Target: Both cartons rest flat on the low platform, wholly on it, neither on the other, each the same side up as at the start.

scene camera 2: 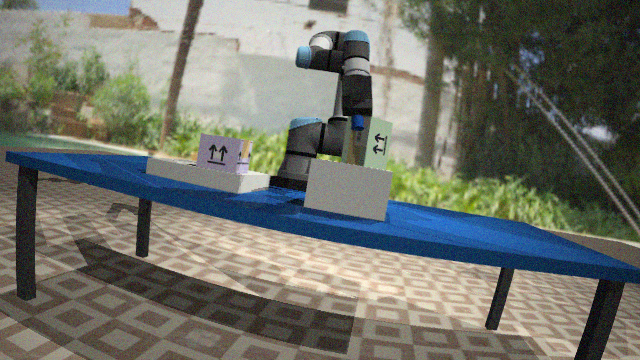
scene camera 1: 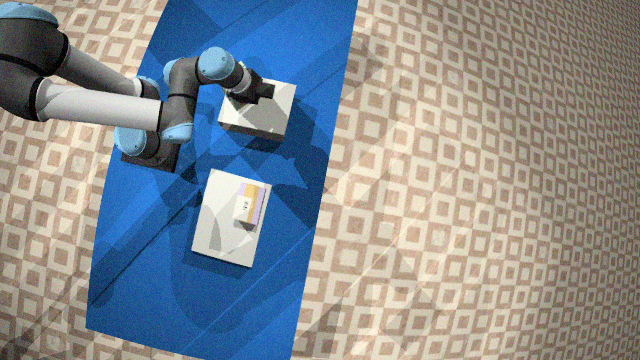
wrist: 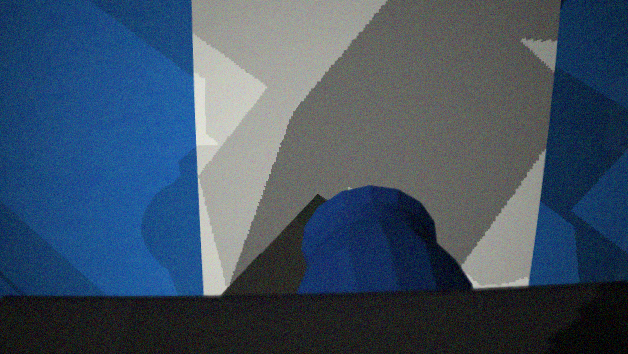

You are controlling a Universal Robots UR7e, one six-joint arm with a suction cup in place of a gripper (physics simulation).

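Pixels of known places: hand, tool point: (scene camera 2: 357, 128) (wrist: 368, 247); arm's base, link origin: (scene camera 2: 297, 179) (scene camera 1: 155, 147).
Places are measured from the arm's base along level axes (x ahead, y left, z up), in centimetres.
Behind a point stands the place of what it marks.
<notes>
A pale green carton (scene camera 2: 377, 144) @(z 15.5, x 35.6, y 26.1 cm) stands on the tall grey block (scene camera 1: 261, 118) @(z 8.8, x 41.4, y 15.2 cm) (scene camera 2: 347, 189) @(z 2.8, x 51.1, y 20.3 cm) (wrist: 383, 105) @(z 8.8, x 43.4, y 19.4 cm), its arrows pointing sideways. In the top view the arm's wrist hides most of it. In the wrist view it is a dark corner (wrist: 277, 260) @(z 17.8, x 38.1, y 22.8 cm) left of the cup. My blue suction cup (scene camera 2: 357, 123) (wrist: 376, 242) sits at the carton's upper near corner. From the side it overlaps the taped face just below the top edge. A lavender carton (scene camera 1: 248, 203) @(z 10.9, x 42.4, y -15.1 cm) (scene camera 2: 220, 153) @(z 6.2, x 46.9, y -14.5 cm) lies flat on the low white platform (scene camera 1: 218, 221) @(z 1.6, x 31.3, y -23.7 cm) (scene camera 2: 193, 175) @(z -0.9, x 47.7, y -21.4 cm), arrows up.
Both blocks stand on a blue table (scene camera 1: 247, 314) @(z -3.2, x 46.1, y -60.3 cm) (scene camera 2: 433, 228) @(z -3.2, x 50.5, y 43.4 cm), with the arm's base at its back left. The low platform has bare surface to the left of the lavender carton. A patterned floor lies beyond the table's right edge.
</notes>
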